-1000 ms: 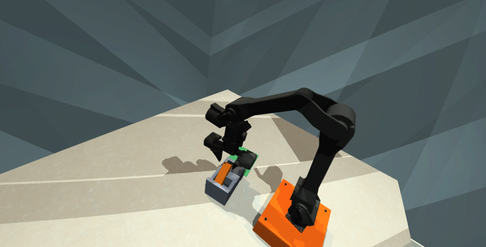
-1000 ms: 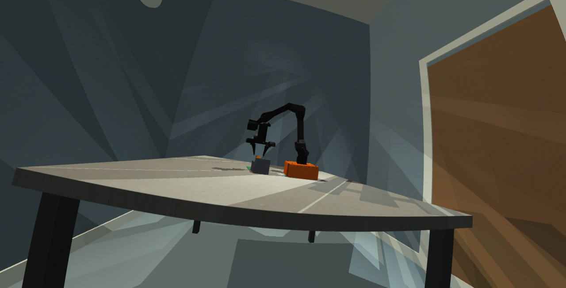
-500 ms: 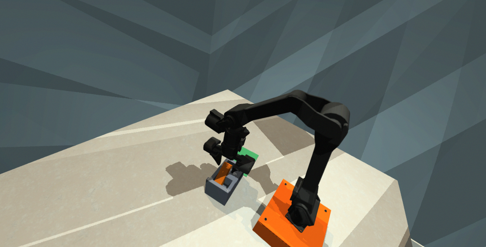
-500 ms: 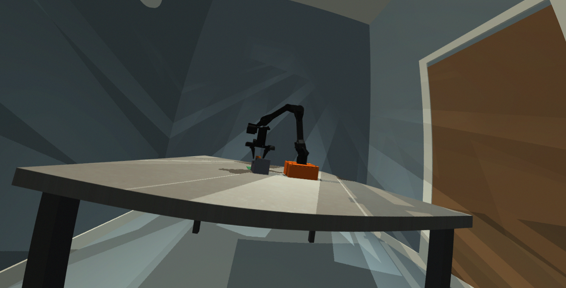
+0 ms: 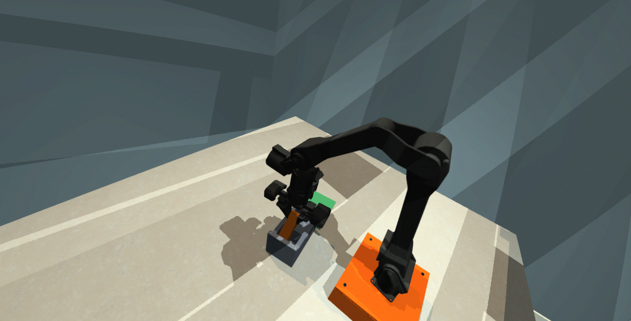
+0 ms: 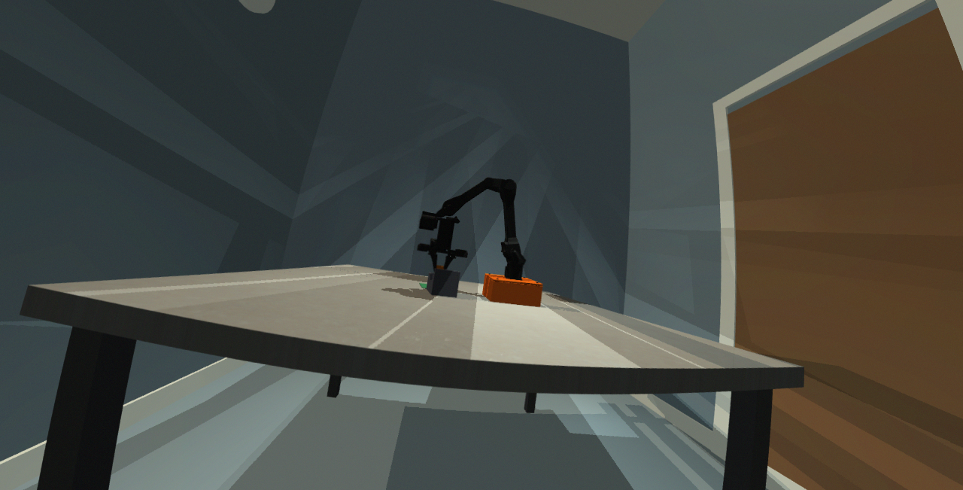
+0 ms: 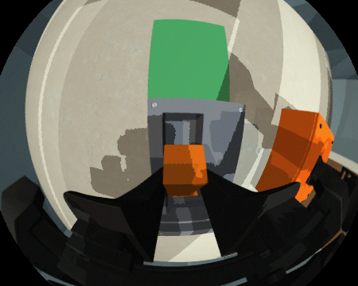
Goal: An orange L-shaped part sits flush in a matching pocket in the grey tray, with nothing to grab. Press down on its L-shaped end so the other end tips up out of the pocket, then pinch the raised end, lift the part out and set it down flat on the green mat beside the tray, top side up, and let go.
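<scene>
Right now my gripper tip is 4 cm short of the green mat, 14 cm to the left of it and 8 cm above it. From my gripper tip the other things lie so: orange L-shaped part: 3 cm behind, 3 cm to the left, 3 cm below.
</scene>
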